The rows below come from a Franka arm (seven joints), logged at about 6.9 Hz.
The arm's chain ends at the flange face. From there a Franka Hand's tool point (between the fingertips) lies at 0.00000 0.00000 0.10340 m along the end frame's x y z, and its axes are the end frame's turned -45 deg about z.
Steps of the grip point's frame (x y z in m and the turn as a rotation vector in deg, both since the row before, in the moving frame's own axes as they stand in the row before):
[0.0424, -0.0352, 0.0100, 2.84, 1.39, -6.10]
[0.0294, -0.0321, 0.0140, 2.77, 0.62, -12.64]
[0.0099, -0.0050, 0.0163, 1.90, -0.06, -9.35]
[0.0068, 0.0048, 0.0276, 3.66, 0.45, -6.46]
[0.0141, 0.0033, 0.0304, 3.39, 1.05, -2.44]
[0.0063, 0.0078, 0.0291, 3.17, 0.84, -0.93]
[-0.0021, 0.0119, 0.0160, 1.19, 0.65, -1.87]
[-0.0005, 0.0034, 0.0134, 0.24, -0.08, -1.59]
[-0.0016, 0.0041, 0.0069, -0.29, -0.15, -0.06]
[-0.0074, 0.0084, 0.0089, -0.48, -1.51, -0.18]
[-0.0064, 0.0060, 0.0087, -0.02, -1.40, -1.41]
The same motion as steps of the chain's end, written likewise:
[0.0072, -0.0496, 0.0102, 2.99, -1.03, -6.10]
[0.0013, -0.0395, 0.0141, 2.40, -1.52, -12.64]
[0.0061, -0.0084, 0.0164, 1.30, -1.39, -9.35]
[0.0126, 0.0036, 0.0278, 2.91, -2.27, -6.46]
[0.0154, -0.0020, 0.0306, 3.14, -1.65, -2.44]
[0.0130, 0.0062, 0.0293, 2.84, -1.65, -0.93]
[0.0077, 0.0122, 0.0160, 1.30, -0.38, -1.87]
[0.0025, 0.0030, 0.0134, 0.11, -0.23, -1.59]
[0.0016, 0.0035, 0.0069, -0.31, 0.10, -0.06]
[0.0020, 0.0086, 0.0089, -1.41, -0.73, -0.18]
[0.0015, 0.0069, 0.0087, -1.00, -0.98, -1.41]

